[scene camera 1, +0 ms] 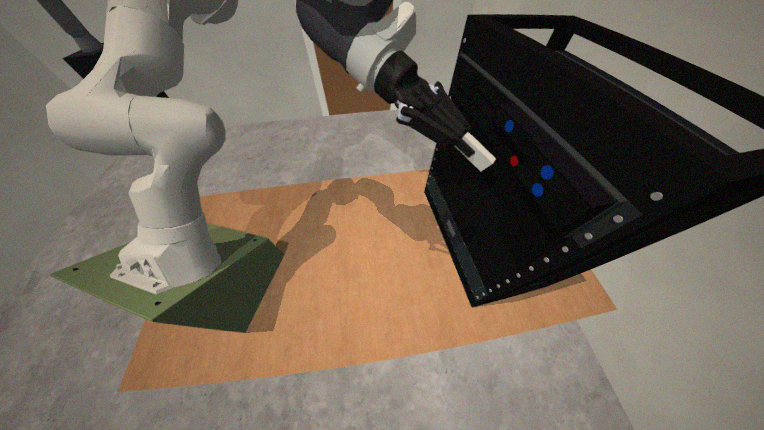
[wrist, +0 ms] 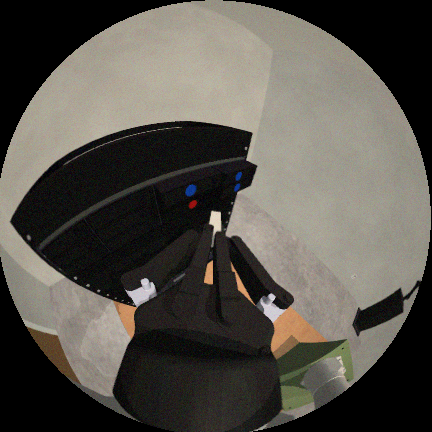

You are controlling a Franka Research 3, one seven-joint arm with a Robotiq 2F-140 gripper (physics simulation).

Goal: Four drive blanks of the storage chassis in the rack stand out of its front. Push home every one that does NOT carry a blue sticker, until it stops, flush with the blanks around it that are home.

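Observation:
The black rack (scene camera 1: 614, 133) (wrist: 150, 150) holds the dark storage chassis with its blanks. Three blue stickers show: one (scene camera 1: 508, 126) (wrist: 191, 190) towards the far side, and a pair, upper (scene camera 1: 546, 172) (wrist: 238, 176) and lower (scene camera 1: 537, 189) (wrist: 237, 187), towards the near side. A red sticker (scene camera 1: 514, 160) (wrist: 193, 204) sits below the far blue one in the wrist view. Dark blocks stand out around the blue stickers; exact blank edges and depths are hard to tell. My gripper (scene camera 1: 479, 152) (wrist: 214, 218) is shut and empty, its pale tip before the front, below the sticker row; contact cannot be told.
The rack's slanted side with its row of pale screws (scene camera 1: 546, 260) faces the scene camera. It stands on an orange-brown mat (scene camera 1: 363, 299) on the grey table (scene camera 1: 342, 395). The arm's green base plate (scene camera 1: 213, 283) is at the left. The rack's top bar (scene camera 1: 668, 69) rises behind the front.

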